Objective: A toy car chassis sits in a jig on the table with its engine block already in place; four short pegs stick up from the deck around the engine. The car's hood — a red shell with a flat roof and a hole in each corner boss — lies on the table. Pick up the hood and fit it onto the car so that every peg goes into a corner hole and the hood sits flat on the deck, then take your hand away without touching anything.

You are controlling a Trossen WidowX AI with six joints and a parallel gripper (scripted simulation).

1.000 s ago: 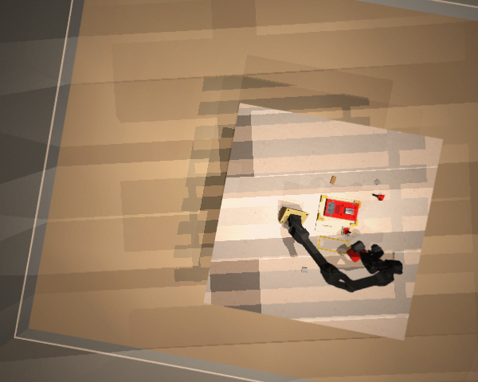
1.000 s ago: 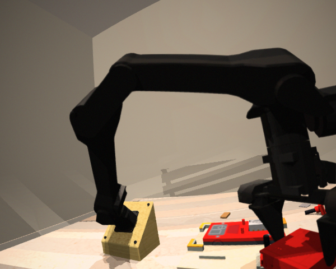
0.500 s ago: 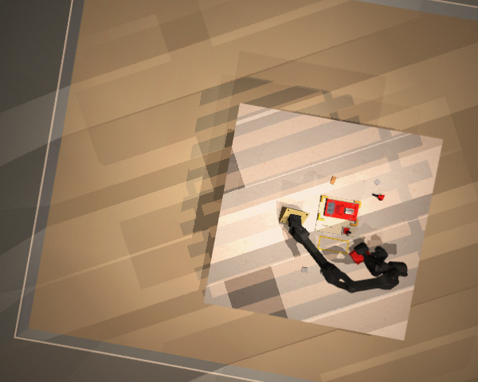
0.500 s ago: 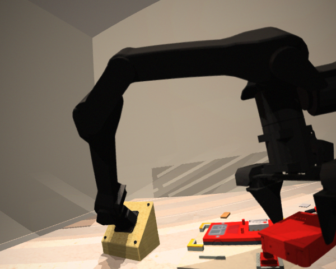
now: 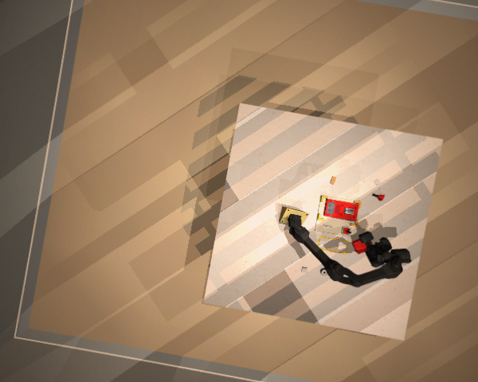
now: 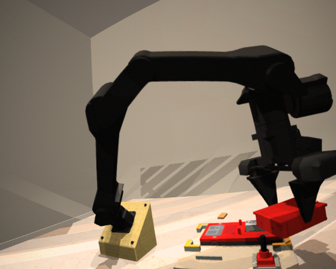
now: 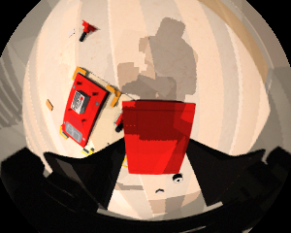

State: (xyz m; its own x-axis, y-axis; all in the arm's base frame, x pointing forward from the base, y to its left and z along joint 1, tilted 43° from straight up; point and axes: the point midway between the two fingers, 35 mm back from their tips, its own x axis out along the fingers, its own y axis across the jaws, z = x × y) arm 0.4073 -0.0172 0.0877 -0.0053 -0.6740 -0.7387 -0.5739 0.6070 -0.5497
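Now: gripper tip 18 cm to the right of the grey engine block, 9 cm above it and 7 cm past it. From my gripper tip the other things lie so: red hood right at my gripper tip.
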